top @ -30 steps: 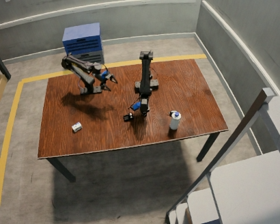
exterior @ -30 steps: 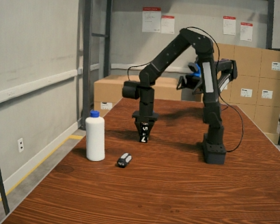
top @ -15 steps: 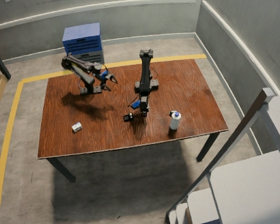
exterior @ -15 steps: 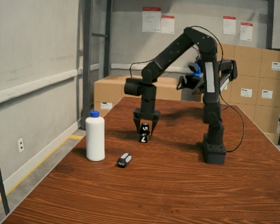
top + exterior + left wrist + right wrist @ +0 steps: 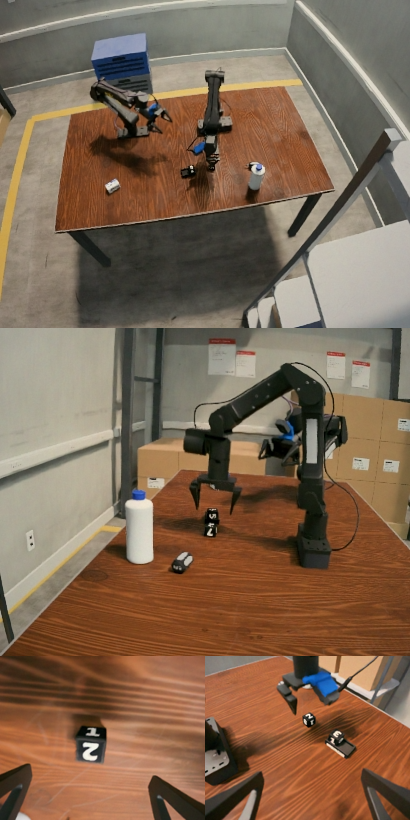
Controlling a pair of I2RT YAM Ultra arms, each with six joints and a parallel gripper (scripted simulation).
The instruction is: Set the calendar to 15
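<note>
Now: left hand 12 cm to the left of the black calendar tray, 7 cm above it and 3 cm short of it. From my left hand the other things lie so: white bottle: 22 cm to the left, 13 cm ahead.
</note>
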